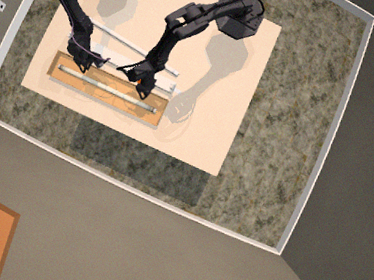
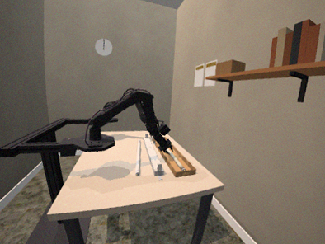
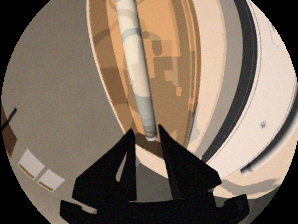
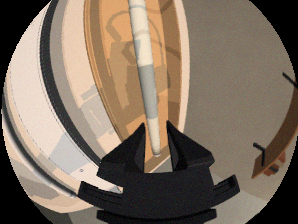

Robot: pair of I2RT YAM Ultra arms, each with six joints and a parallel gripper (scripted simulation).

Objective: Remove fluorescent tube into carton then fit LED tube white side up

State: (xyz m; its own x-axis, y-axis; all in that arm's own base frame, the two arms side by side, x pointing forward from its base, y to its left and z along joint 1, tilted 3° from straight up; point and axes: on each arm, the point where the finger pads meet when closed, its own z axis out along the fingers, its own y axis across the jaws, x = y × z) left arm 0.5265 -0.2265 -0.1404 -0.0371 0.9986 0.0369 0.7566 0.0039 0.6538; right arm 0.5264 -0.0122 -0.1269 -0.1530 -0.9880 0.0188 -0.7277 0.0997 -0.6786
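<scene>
The LED tube lies 23 cm behind my right hand, 14 cm to the left of it and 6 cm below it. Also, from my right hand: carton (3 cm ahead, 12 cm to the left, 5 cm below); light fixture (12 cm behind, 14 cm to the left, 2 cm below); old fluorescent tube (3 cm ahead, 12 cm to the left, 5 cm below).
</scene>
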